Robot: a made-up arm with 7 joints. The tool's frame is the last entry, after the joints. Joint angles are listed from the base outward. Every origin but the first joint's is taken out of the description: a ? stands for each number. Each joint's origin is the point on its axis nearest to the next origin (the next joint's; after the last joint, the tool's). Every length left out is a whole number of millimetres.
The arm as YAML. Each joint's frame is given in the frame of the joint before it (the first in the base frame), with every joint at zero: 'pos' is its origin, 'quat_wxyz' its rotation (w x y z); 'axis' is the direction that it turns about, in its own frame. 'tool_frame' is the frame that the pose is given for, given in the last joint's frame.
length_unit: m
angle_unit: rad
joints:
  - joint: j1
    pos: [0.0, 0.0, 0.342]
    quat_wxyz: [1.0, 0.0, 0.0, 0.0]
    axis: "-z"
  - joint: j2
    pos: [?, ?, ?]
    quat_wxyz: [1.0, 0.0, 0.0, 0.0]
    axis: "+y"
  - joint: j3
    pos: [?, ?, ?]
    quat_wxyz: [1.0, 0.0, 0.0, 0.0]
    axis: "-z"
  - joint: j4
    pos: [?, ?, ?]
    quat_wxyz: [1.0, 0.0, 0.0, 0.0]
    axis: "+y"
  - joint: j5
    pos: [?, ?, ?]
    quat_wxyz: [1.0, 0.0, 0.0, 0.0]
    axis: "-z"
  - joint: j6
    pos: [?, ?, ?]
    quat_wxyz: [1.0, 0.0, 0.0, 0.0]
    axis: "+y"
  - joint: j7
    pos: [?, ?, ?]
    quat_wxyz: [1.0, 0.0, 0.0, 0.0]
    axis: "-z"
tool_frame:
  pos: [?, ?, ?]
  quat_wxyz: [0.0, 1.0, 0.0, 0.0]
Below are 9 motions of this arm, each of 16 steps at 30 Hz.
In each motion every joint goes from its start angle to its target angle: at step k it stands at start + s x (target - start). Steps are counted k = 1, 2, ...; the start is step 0. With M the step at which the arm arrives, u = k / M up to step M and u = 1 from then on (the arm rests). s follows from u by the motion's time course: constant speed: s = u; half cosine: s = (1 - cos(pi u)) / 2; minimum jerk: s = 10 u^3 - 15 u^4 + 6 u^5.
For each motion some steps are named. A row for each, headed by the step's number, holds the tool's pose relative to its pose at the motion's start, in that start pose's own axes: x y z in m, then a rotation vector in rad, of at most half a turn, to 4 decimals.
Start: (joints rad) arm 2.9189 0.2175 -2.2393 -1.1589 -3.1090 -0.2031 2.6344
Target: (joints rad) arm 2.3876 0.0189 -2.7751 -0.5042 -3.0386 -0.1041 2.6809
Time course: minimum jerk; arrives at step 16
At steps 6, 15, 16:
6: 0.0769 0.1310 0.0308 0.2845 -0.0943 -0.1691
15: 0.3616 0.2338 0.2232 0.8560 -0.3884 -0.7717
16: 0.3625 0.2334 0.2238 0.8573 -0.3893 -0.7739

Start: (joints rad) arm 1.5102 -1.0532 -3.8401 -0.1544 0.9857 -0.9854 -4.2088
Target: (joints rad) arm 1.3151 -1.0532 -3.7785 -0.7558 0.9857 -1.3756 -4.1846
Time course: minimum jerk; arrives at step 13
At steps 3, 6, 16:
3: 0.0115 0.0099 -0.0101 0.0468 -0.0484 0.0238
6: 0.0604 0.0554 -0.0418 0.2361 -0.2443 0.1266
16: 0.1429 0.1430 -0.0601 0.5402 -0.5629 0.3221

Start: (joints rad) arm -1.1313 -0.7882 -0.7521 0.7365 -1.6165 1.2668 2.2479
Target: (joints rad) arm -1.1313 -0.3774 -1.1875 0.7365 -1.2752 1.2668 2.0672
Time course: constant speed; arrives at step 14
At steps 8, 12, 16:
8: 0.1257 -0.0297 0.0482 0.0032 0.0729 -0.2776
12: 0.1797 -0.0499 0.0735 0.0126 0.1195 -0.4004
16: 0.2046 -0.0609 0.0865 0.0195 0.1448 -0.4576

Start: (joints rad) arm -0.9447 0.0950 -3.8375 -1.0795 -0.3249 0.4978 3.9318
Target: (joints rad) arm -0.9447 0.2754 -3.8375 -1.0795 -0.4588 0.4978 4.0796
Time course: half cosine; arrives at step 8
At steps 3, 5, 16:
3: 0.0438 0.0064 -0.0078 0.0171 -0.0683 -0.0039
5: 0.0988 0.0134 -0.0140 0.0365 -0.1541 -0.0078
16: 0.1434 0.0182 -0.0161 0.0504 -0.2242 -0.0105

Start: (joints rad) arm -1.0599 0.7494 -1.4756 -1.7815 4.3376 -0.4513 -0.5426
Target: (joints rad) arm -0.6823 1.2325 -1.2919 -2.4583 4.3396 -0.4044 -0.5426
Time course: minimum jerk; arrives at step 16
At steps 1, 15, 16:
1: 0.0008 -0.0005 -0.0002 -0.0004 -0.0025 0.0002
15: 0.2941 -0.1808 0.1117 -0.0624 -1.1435 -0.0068
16: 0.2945 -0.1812 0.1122 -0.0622 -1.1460 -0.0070

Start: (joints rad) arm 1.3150 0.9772 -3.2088 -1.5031 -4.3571 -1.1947 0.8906
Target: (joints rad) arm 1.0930 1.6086 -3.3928 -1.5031 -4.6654 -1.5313 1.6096
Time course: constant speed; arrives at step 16
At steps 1, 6, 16:
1: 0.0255 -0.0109 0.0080 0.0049 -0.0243 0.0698
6: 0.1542 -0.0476 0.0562 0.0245 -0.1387 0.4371
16: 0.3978 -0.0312 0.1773 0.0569 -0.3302 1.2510

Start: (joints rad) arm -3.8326 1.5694 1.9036 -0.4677 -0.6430 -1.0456 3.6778
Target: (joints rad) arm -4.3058 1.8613 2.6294 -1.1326 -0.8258 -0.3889 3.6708
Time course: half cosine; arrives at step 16
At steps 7, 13, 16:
7: 0.2111 0.1963 -0.1124 0.3497 -0.2120 -0.2557
13: 0.5275 0.3732 -0.0628 0.9314 -0.5117 -0.4139
16: 0.5732 0.3904 -0.0347 1.0383 -0.5630 -0.4150

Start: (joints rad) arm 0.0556 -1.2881 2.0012 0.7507 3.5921 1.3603 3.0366
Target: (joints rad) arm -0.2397 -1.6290 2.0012 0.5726 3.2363 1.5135 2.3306
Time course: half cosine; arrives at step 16
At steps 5, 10, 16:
5: 0.0388 0.0168 0.0526 0.1186 0.0015 -0.1804
10: 0.1091 0.0434 0.1813 0.3592 0.0541 -0.5153
16: 0.1434 0.0549 0.2766 0.5024 0.1236 -0.6987

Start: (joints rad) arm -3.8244 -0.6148 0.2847 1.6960 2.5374 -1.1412 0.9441
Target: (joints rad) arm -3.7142 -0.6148 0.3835 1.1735 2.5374 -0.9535 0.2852
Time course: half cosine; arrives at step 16
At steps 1, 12, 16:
1: 0.0014 -0.0006 0.0016 -0.0056 -0.0044 -0.0049
12: 0.1016 -0.0109 0.1672 -0.3846 -0.5029 -0.3930
16: 0.1149 -0.0031 0.1985 -0.4236 -0.6083 -0.4465

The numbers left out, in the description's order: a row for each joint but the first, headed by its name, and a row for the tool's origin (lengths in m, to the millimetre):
j2: 0.0 -0.012 0.0
j3: 0.0 0.0 0.488
j4: 0.0 -0.018 0.0
j5: 0.0 0.0 0.348
j6: 0.0 0.0 0.0
j7: 0.0 0.0 0.096
tool: 0.0 0.0 0.0

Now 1 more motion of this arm.
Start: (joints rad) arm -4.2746 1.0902 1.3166 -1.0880 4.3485 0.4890 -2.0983
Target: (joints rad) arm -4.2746 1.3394 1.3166 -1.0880 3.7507 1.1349 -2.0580
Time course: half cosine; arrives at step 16
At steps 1, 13, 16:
1: -0.0015 0.0013 -0.0004 0.0075 0.0011 -0.0069
13: -0.0984 0.1332 -0.0066 0.7548 -0.0984 -0.5776
16: -0.1039 0.1442 -0.0044 0.8248 -0.1289 -0.6206

